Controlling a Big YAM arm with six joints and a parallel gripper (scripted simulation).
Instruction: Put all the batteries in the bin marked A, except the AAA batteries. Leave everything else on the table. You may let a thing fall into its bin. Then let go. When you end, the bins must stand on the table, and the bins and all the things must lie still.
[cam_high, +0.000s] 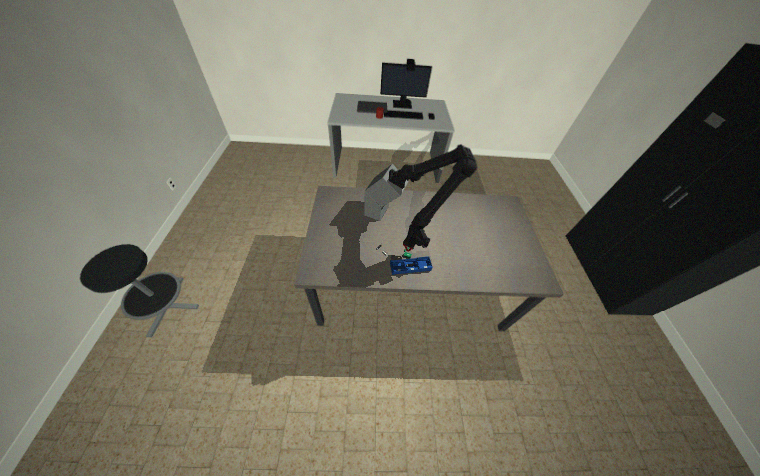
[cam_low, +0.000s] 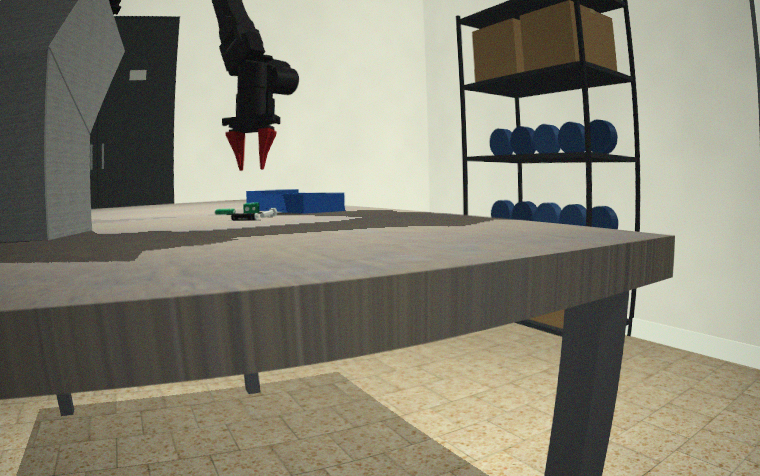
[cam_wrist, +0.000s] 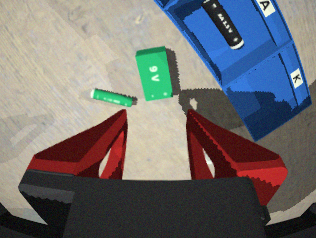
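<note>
Now: hand 1 cm to the left of the green 9 V battery and 8 cm above it. From my hand the other things lie so: white bolt: 14 cm to the right, 8 cm below; then thin green battery: 5 cm behind, 8 cm below; then blue tray: 8 cm ahead, 2 cm to the left, 7 cm below.
</note>
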